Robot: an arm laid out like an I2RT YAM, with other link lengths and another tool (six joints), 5 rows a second.
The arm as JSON. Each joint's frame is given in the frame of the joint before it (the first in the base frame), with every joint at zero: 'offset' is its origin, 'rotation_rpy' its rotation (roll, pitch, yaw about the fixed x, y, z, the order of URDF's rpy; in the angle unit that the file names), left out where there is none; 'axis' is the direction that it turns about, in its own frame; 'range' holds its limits. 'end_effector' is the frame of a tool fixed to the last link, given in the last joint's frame.
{
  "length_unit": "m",
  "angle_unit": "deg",
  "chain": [
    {
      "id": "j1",
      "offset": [
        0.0,
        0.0,
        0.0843
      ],
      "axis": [
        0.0,
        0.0,
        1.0
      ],
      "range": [
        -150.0,
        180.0
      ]
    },
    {
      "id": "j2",
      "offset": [
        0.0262,
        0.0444,
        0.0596
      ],
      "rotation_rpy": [
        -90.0,
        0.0,
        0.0
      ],
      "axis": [
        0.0,
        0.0,
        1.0
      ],
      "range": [
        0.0,
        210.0
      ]
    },
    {
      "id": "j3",
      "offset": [
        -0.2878,
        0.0,
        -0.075
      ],
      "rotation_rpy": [
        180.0,
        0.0,
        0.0
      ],
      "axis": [
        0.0,
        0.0,
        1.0
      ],
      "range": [
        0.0,
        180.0
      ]
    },
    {
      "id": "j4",
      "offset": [
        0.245,
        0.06,
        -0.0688
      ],
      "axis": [
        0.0,
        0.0,
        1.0
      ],
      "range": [
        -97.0,
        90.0
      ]
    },
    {
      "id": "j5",
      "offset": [
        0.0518,
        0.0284,
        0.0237
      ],
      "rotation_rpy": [
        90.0,
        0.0,
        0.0
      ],
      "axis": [
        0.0,
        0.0,
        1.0
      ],
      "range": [
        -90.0,
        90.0
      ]
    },
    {
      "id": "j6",
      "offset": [
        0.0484,
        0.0,
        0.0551
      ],
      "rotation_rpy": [
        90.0,
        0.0,
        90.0
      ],
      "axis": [
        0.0,
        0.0,
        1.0
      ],
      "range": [
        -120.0,
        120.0
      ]
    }
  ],
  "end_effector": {
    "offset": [
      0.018,
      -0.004,
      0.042
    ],
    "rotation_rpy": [
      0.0,
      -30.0,
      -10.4
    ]
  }
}
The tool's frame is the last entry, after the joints.
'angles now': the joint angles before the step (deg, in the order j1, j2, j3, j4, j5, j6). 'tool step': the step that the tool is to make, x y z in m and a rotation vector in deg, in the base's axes. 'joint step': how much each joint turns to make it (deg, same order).
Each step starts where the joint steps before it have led.
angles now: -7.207 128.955 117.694 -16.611 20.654 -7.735
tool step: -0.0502 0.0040 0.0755 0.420 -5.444 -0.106
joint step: -0.356 -12.667 -5.301 -2.355 -0.704 0.961
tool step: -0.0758 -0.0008 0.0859 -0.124 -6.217 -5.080
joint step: -0.695 -13.093 -0.608 -7.192 3.861 2.372
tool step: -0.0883 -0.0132 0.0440 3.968 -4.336 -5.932
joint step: -3.961 -12.913 -3.934 -7.672 0.530 5.526
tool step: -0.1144 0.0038 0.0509 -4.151 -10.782 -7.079
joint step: -3.699 -17.483 -6.588 0.950 3.584 -0.860
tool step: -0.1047 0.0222 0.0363 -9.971 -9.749 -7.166
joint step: -0.073 -15.297 -4.744 6.066 6.610 -8.604
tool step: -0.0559 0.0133 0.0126 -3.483 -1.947 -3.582
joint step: -0.102 -6.079 1.664 -2.297 2.640 -4.455
